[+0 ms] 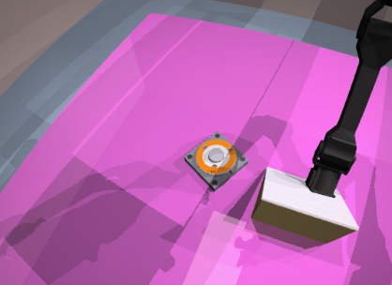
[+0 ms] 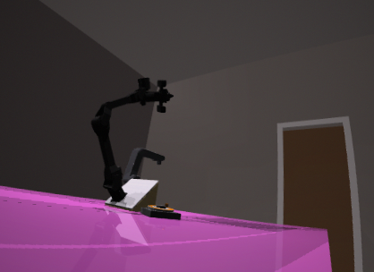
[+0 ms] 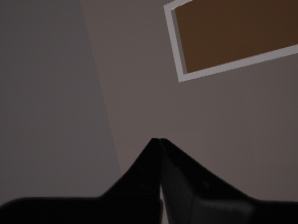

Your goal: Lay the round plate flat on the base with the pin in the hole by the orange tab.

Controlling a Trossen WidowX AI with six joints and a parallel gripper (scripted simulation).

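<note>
Right now the round plate is 63 cm below my gripper tip, 17 cm to the right of it and 16 cm ahead of it.
</note>
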